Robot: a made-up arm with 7 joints. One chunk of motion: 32 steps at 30 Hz.
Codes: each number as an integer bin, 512 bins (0 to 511) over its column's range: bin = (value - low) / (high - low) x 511, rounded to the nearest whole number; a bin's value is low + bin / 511 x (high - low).
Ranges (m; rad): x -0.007..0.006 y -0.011..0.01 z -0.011..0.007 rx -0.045..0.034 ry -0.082..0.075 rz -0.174..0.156
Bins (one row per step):
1: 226 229 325 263 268 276
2: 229 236 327 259 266 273
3: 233 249 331 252 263 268
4: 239 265 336 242 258 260
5: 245 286 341 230 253 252
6: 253 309 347 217 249 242
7: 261 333 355 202 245 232
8: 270 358 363 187 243 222
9: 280 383 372 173 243 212
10: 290 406 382 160 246 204
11: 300 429 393 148 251 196
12: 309 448 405 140 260 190
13: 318 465 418 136 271 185
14: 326 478 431 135 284 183
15: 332 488 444 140 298 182
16: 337 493 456 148 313 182
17: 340 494 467 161 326 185
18: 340 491 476 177 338 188
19: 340 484 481 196 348 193
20: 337 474 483 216 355 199
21: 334 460 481 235 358 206
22: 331 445 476 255 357 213
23: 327 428 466 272 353 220
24: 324 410 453 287 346 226
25: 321 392 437 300 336 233
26: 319 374 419 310 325 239
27: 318 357 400 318 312 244
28: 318 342 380 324 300 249
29: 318 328 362 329 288 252
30: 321 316 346 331 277 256
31: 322 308 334 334 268 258
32: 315 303 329 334 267 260
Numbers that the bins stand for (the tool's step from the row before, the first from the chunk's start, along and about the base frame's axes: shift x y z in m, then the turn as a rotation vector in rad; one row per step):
1: -0.00125 -0.00159 0.00045 -0.00434 0.00034 0.00424
2: -0.00117 -0.00130 0.00052 -0.00496 -0.00027 0.00230
3: -0.00107 -0.00077 0.00066 -0.00604 -0.00120 -0.00093
4: -0.00092 -0.00011 0.00084 -0.00759 -0.00273 -0.00609
5: -0.00077 0.00075 0.00101 -0.00944 -0.00427 -0.01126
6: -0.00056 0.00170 0.00122 -0.01145 -0.00550 -0.01772
7: -0.00036 0.00268 0.00150 -0.01377 -0.00673 -0.02418
8: -0.00013 0.00371 0.00179 -0.01609 -0.00734 -0.03063
9: 0.00012 0.00474 0.00210 -0.01825 -0.00734 -0.03709
10: 0.00038 0.00568 0.00246 -0.02026 -0.00642 -0.04226
11: 0.00063 0.00663 0.00284 -0.02212 -0.00488 -0.04742
12: 0.00086 0.00741 0.00327 -0.02336 -0.00212 -0.05130
13: 0.00109 0.00811 0.00372 -0.02397 0.00126 -0.05453
14: 0.00129 0.00864 0.00418 -0.02413 0.00526 -0.05582
15: 0.00145 0.00905 0.00464 -0.02336 0.00956 -0.05647
16: 0.00157 0.00926 0.00506 -0.02212 0.01417 -0.05647
17: 0.00165 0.00930 0.00545 -0.02011 0.01816 -0.05453
18: 0.00165 0.00918 0.00577 -0.01764 0.02185 -0.05259
19: 0.00165 0.00889 0.00594 -0.01470 0.02492 -0.04936
20: 0.00157 0.00848 0.00601 -0.01161 0.02707 -0.04549
21: 0.00150 0.00790 0.00594 -0.00867 0.02799 -0.04097
22: 0.00142 0.00729 0.00577 -0.00558 0.02768 -0.03645
23: 0.00132 0.00659 0.00541 -0.00295 0.02646 -0.03193
24: 0.00124 0.00585 0.00496 -0.00063 0.02431 -0.02805
25: 0.00117 0.00511 0.00439 0.00138 0.02123 -0.02353
26: 0.00112 0.00437 0.00376 0.00293 0.01785 -0.01966
27: 0.00109 0.00367 0.00309 0.00416 0.01386 -0.01643
28: 0.00109 0.00305 0.00239 0.00509 0.01017 -0.01320
29: 0.00109 0.00248 0.00175 0.00586 0.00649 -0.01126
30: 0.00117 0.00199 0.00119 0.00617 0.00311 -0.00868
31: 0.00119 0.00166 0.00077 0.00664 0.00034 -0.00739
32: 0.00101 0.00145 0.00059 0.00664 0.00003 -0.00609

